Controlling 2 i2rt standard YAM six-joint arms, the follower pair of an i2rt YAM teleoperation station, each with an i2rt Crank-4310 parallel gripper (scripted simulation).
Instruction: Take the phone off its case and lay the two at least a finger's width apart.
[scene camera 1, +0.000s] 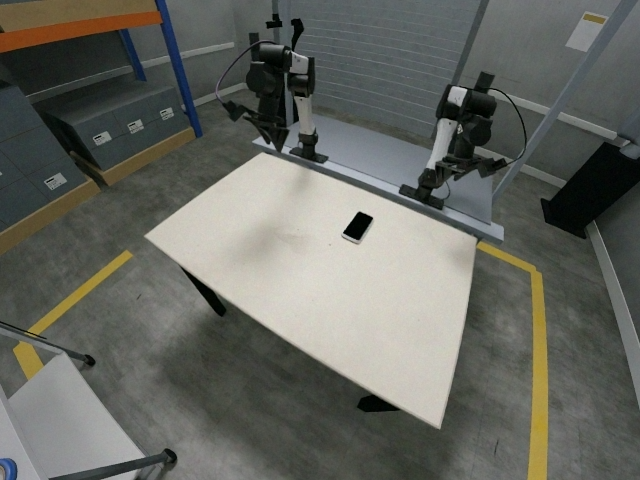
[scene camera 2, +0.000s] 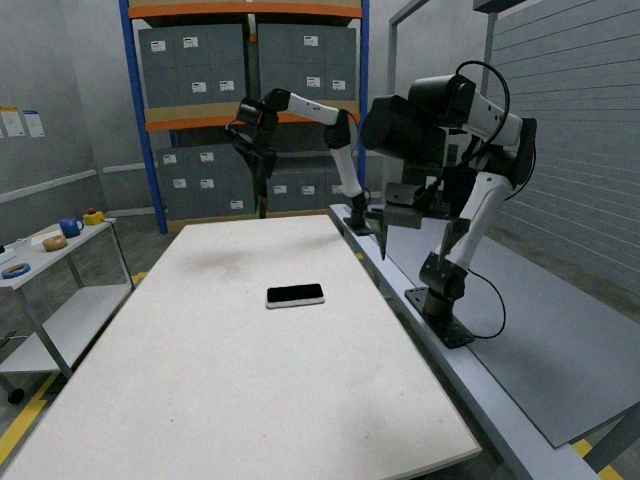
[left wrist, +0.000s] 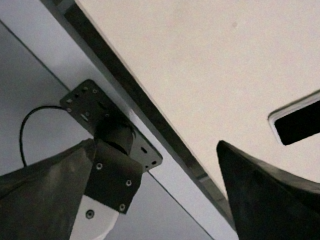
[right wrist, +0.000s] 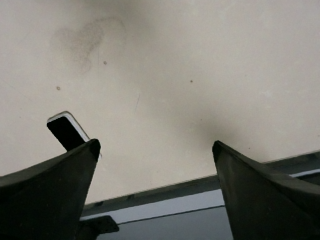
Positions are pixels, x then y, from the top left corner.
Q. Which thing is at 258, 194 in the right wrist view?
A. The right gripper.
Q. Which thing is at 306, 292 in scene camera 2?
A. A black phone.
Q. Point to the right gripper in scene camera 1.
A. At 273, 148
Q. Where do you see a black phone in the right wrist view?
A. At 62, 127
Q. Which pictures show the left gripper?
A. Scene camera 1, scene camera 2 and the left wrist view only.
